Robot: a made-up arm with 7 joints. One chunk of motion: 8 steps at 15 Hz.
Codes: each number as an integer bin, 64 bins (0 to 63) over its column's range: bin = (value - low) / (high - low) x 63, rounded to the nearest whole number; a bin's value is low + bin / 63 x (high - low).
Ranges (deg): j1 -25..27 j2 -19..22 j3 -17..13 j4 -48..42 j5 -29..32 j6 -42..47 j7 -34..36
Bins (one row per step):
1: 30 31 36 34 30 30 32
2: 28 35 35 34 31 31 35
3: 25 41 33 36 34 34 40
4: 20 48 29 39 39 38 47
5: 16 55 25 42 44 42 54
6: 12 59 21 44 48 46 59
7: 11 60 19 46 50 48 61
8: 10 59 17 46 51 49 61
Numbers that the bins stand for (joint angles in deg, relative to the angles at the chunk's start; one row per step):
1: -0.24 1.17 0.14 0.57 0.05 0.38 1.56
2: -1.89 3.78 -0.33 0.57 1.02 1.79 4.89
3: -4.37 7.68 -1.29 3.43 3.92 6.03 10.44
4: -8.49 12.24 -3.19 7.71 8.76 11.68 18.22
5: -11.79 16.79 -5.10 12.00 13.60 17.33 26.00
6: -15.10 19.40 -7.00 14.86 17.48 22.98 31.56
7: -15.92 20.05 -7.95 17.71 19.41 25.81 33.78
8: -16.75 19.40 -8.90 17.71 20.38 27.22 33.78

